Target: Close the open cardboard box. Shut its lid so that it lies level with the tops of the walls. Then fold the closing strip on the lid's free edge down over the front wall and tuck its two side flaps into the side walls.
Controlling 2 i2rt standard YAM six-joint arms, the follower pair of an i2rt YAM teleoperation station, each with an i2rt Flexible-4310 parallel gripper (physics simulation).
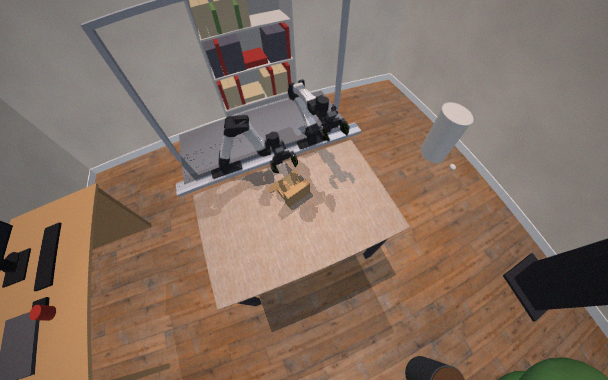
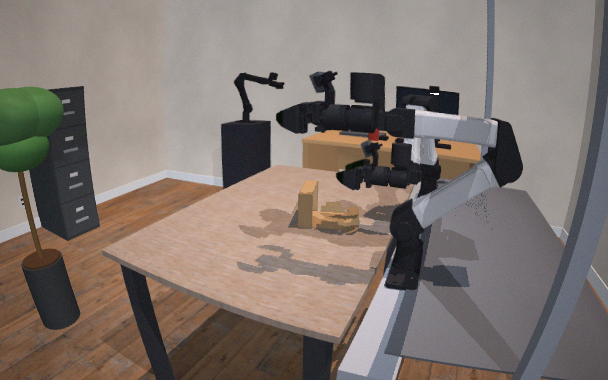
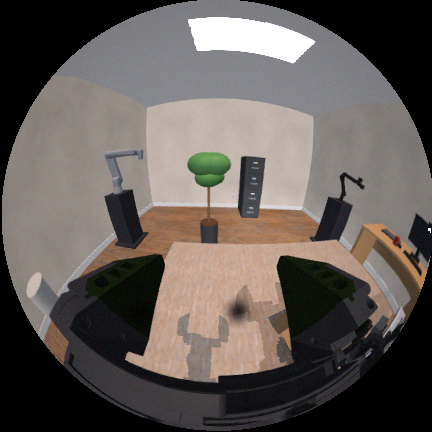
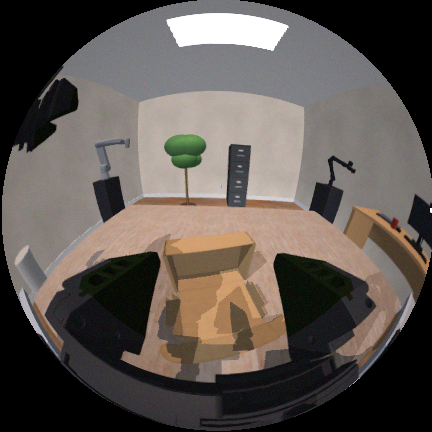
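Where they show: left gripper, fingertip midpoint: (image 1: 338,137) (image 2: 286,114) (image 3: 220,262) (image 4: 64,117); right gripper, fingertip midpoint: (image 1: 287,169) (image 2: 341,171) (image 4: 216,260); left arm's base at its link origin: (image 1: 311,141) (image 2: 405,267); right arm's base at its link origin: (image 1: 226,170).
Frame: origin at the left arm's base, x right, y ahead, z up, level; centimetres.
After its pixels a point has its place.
Note:
The box body (image 1: 296,194) {x 26.9, y 35.9, z 5.8 cm} (image 2: 306,212) {x 18.5, y 31.7, z 2.8 cm} (image 4: 215,246) {x 26.8, y 32.6, z 8.2 cm} stands upright on the table, its hollow side facing the arms. The open lid (image 4: 192,300) {x 22.6, y 28.5, z -2.1 cm} (image 2: 331,222) {x 19.3, y 24.3, z 0.5 cm} extends low from its foot toward the arms. Small flaps rise along the lid's sides. The closing strip (image 4: 185,353) {x 22.4, y 18.5, z -1.4 cm}, with rounded side flaps, crosses the lid's near end. My right gripper (image 1: 285,164) {x 26.6, y 24.1, z 14.0 cm} (image 2: 342,177) {x 26.6, y 24.1, z 14.0 cm} (image 4: 216,260) {x 26.6, y 24.1, z 14.0 cm} is open and empty, above and behind the lid's near end; a finger partly hides one strip end. My left gripper (image 1: 336,132) {x 0.6, y 30.3, z 32.6 cm} (image 2: 281,119) {x 0.6, y 30.3, z 32.6 cm} (image 3: 220,262) {x 0.6, y 30.3, z 32.6 cm} is open and empty, higher and off to the box's side.
The wooden table (image 1: 250,260) {x 63.1, y 56.9, z -2.2 cm} (image 2: 200,240) {x -2.4, y 55.5, z -2.2 cm} bears the box and several arm shadows. The mounting rail (image 1: 200,186) {x 77.8, y 0.9, z -0.5 cm} runs along the table's arm-side edge. Frame posts (image 1: 343,55) {x -33.3, y -22.5, z 42.8 cm} (image 2: 555,240) stand around the arms. A bookshelf (image 1: 217,92) stands behind them.

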